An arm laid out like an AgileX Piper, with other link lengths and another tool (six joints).
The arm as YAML. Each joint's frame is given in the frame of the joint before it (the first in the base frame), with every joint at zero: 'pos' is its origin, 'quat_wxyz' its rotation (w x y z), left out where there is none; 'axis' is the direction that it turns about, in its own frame. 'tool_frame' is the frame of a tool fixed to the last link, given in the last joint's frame.
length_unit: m
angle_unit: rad
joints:
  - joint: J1
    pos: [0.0, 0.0, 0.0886]
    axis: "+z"
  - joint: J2
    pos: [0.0, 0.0, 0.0]
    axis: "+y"
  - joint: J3
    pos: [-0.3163, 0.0, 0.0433]
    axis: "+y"
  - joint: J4
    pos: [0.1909, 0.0, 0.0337]
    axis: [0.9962, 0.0, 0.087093]
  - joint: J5
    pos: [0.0, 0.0, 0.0]
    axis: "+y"
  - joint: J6
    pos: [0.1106, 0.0, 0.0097]
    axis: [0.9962, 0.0, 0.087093]
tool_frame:
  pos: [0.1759, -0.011, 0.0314]
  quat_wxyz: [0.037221, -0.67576, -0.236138, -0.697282]
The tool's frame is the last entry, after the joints.
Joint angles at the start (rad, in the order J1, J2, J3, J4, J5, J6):
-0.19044, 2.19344, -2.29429, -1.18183, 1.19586, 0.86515
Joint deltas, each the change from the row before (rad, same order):
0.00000, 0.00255, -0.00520, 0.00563, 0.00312, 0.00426
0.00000, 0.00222, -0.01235, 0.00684, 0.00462, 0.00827
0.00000, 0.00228, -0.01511, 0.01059, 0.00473, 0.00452
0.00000, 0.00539, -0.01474, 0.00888, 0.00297, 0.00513
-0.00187, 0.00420, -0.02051, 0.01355, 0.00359, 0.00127
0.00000, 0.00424, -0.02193, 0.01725, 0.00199, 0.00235
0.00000, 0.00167, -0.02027, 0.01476, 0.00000, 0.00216
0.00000, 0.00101, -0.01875, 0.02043, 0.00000, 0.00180
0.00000, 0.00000, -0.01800, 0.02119, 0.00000, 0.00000
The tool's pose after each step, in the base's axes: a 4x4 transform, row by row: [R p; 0 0 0 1], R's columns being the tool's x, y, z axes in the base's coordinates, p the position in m. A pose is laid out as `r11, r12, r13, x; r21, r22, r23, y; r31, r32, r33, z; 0, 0, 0, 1`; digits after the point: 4 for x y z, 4 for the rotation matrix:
0.6350, -0.5704, 0.5210, 0.4698; -0.0610, -0.7093, -0.7023, -0.3506; 0.7701, 0.4142, -0.4852, 0.3093; 0, 0, 0, 1
0.6213, -0.5811, 0.5257, 0.4694; -0.0704, -0.7095, -0.7012, -0.3504; 0.7804, 0.3986, -0.4817, 0.3098; 0, 0, 0, 1
0.6076, -0.5902, 0.5315, 0.4694; -0.0804, -0.7115, -0.6981, -0.3500; 0.7901, 0.3814, -0.4798, 0.3101; 0, 0, 0, 1
0.5959, -0.5972, 0.5369, 0.4705; -0.0888, -0.7135, -0.6950, -0.3497; 0.7981, 0.3665, -0.4782, 0.3092; 0, 0, 0, 1
0.5810, -0.6054, 0.5440, 0.4709; -0.0992, -0.7161, -0.6909, -0.3498; 0.8079, 0.3474, -0.4761, 0.3095; 0, 0, 0, 1
0.5633, -0.6115, 0.5557, 0.4728; -0.1098, -0.7220, -0.6832, -0.3486; 0.8189, 0.3238, -0.4738, 0.3095; 0, 0, 0, 1
0.5447, -0.6163, 0.5687, 0.4745; -0.1171, -0.7274, -0.6762, -0.3474; 0.8304, 0.3018, -0.4684, 0.3113; 0, 0, 0, 1
0.5263, -0.6191, 0.5828, 0.4766; -0.1280, -0.7353, -0.6656, -0.3456; 0.8406, 0.2757, -0.4662, 0.3116; 0, 0, 0, 1
0.5090, -0.6201, 0.5970, 0.4786; -0.1386, -0.7435, -0.6542, -0.3436; 0.8496, 0.2502, -0.4644, 0.3122; 0, 0, 0, 1

